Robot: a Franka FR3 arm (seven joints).
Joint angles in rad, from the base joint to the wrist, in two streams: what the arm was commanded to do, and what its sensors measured. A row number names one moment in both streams.
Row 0, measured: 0.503, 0.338, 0.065, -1.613, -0.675, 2.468, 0.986
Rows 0 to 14, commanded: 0.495, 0.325, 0.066, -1.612, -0.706, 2.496, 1.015; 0.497, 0.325, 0.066, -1.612, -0.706, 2.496, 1.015; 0.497, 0.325, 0.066, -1.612, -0.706, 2.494, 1.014; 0.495, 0.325, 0.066, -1.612, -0.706, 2.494, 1.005; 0.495, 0.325, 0.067, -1.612, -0.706, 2.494, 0.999; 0.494, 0.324, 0.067, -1.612, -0.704, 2.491, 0.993; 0.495, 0.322, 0.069, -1.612, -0.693, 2.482, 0.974; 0.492, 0.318, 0.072, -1.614, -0.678, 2.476, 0.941; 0.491, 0.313, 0.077, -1.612, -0.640, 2.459, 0.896; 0.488, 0.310, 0.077, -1.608, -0.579, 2.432, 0.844; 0.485, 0.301, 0.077, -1.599, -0.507, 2.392, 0.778; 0.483, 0.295, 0.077, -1.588, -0.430, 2.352, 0.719; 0.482, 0.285, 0.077, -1.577, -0.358, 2.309, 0.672; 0.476, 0.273, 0.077, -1.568, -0.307, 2.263, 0.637; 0.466, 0.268, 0.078, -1.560, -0.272, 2.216, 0.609
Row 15, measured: 0.494, 0.304, 0.065, -1.582, -0.399, 2.340, 0.718
